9 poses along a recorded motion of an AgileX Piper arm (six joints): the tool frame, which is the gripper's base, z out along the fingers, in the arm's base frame.
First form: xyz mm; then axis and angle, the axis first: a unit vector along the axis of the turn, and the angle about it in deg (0 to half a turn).
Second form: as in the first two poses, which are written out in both.
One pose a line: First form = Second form
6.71 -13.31 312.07 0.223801 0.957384 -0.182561 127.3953 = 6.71 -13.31 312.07 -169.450 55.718 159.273
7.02 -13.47 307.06 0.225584 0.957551 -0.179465 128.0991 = 7.02 -13.47 307.06 -169.927 54.985 158.739
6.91 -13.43 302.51 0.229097 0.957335 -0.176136 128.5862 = 6.91 -13.43 302.51 -170.620 54.473 157.920
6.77 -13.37 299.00 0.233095 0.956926 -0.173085 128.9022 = 6.77 -13.37 299.00 -171.338 54.133 157.053
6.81 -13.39 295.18 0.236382 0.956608 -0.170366 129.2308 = 6.81 -13.39 295.18 -171.931 53.778 156.337
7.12 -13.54 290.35 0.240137 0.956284 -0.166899 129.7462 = 7.12 -13.54 290.35 -172.609 53.223 155.514
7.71 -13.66 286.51 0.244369 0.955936 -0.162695 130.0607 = 7.71 -13.66 286.51 -173.479 52.843 154.563
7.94 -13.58 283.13 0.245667 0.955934 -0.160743 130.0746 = 7.94 -13.58 283.13 -173.868 52.788 154.220
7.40 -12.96 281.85 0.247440 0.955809 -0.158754 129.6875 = 7.40 -12.96 281.85 -174.433 53.121 153.757
